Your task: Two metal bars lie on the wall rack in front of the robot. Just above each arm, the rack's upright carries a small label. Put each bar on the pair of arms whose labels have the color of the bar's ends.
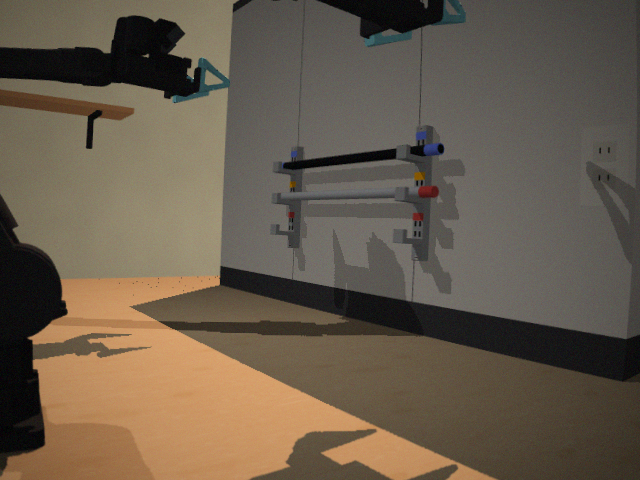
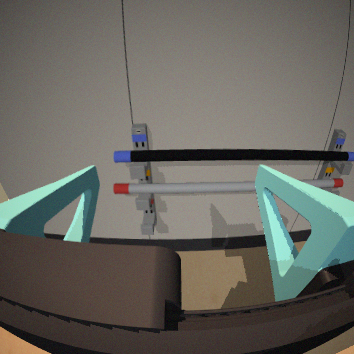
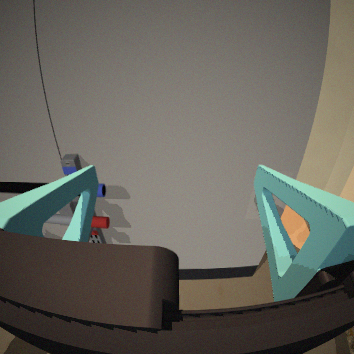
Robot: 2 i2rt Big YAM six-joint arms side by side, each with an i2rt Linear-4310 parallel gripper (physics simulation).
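Frame: origin at the left arm's base, x ahead, y left, z up, level; centimetres.
Seen in the pictures: left gripper, between the fingertips: (image 1: pixel 218 88) (image 2: pixel 176 173); right gripper, between the fingertips: (image 1: pixel 436 26) (image 3: pixel 175 173).
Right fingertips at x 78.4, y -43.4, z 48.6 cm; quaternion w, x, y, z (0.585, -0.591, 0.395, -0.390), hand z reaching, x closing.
Observation:
Pixels of each thing's top centre, then the offset from my right fingertips to it.
- black bar with blue ends, centre of its top: (image 2: pixel 256 149) (image 1: pixel 346 154) dz -13.5, dx +0.4, dy +40.1 cm
- grey bar with red ends, centre of its top: (image 2: pixel 244 181) (image 1: pixel 341 189) dz -21.0, dx +0.0, dy +41.2 cm
- wall outlet, centre of its top: (image 1: pixel 604 141) dz -15.2, dx +23.2, dy -8.2 cm
The black bar with blue ends (image 1: pixel 346 158) (image 2: pixel 240 155) (image 3: pixel 20 187) lies on the rack's top pair of arms, under blue labels (image 1: pixel 421 135) (image 2: pixel 139 138). The grey bar with red ends (image 1: pixel 346 195) (image 2: pixel 200 188) (image 3: pixel 101 222) lies on the middle pair, under yellow labels (image 1: pixel 419 176) (image 2: pixel 329 170). The bottom pair, under red labels (image 1: pixel 417 216), holds no bar. My left gripper (image 1: pixel 219 87) (image 2: pixel 176 173) is open and empty, away from the wall and above bar height. My right gripper (image 1: pixel 438 28) (image 3: pixel 175 173) is open and empty, higher than the rack.
The rack's uprights (image 1: pixel 421 252) (image 2: pixel 151 216) (image 3: pixel 71 158) are fixed to the grey wall (image 1: pixel 516 103), with thin lines running above and below them. A wall outlet (image 1: pixel 604 150) is at the right. A wooden shelf (image 1: pixel 67 104) is on the yellowish wall at the left.

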